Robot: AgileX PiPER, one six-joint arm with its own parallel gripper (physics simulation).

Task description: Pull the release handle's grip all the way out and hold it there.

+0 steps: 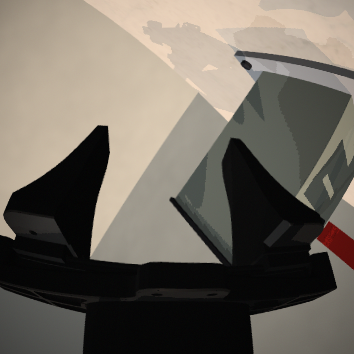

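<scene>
My gripper (pixel 167 144) is open, with its two black fingers wide apart and nothing between them. A red piece (pixel 337 244), which looks like part of the release handle, shows at the right edge, just right of my right finger's base. The rest of it is cut off by the frame and partly hidden by the finger. It is beside a grey-green box-shaped housing (pixel 265 135), which lies behind and to the right of my right finger. Which part of the red piece is the grip cannot be told.
A curved pale plate with a dark rim (pixel 300 64) stands at the housing's far end, at the upper right. A thin dark edge (pixel 197 228) runs along the housing's near end, close to my right finger. Shadows fall on the beige surface (pixel 75 90).
</scene>
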